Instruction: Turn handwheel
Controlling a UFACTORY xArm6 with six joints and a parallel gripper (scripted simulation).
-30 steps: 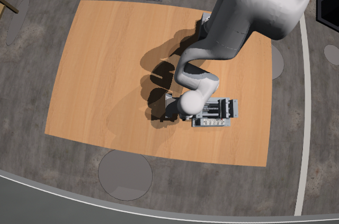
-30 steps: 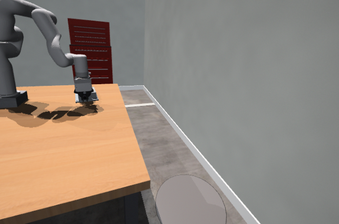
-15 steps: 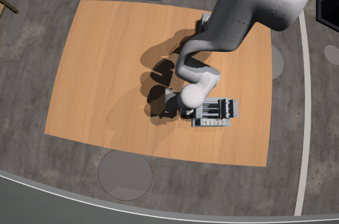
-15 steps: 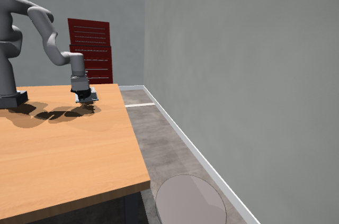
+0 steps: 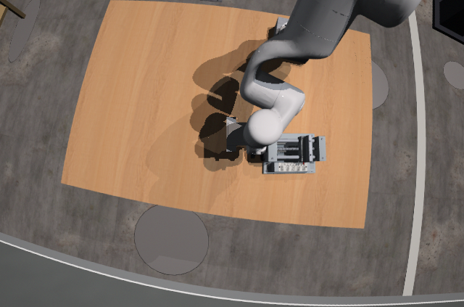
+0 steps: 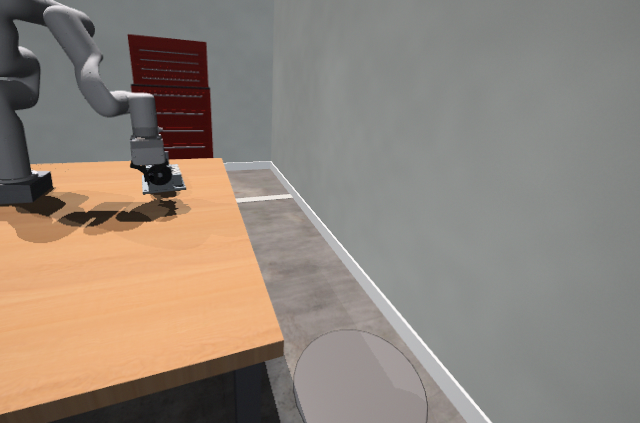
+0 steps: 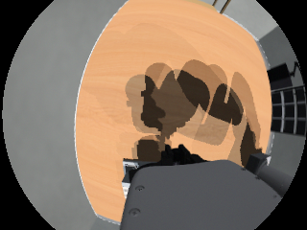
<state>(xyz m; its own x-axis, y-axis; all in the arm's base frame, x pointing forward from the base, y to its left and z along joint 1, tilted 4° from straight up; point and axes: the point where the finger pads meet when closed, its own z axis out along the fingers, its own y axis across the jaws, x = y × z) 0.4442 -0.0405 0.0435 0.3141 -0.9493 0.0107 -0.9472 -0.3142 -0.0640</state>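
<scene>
The black handwheel is 2 cm to the left of my hand. Round my hand: stop 19 cm to the left, 2 cm behind, 1 cm above.
</scene>
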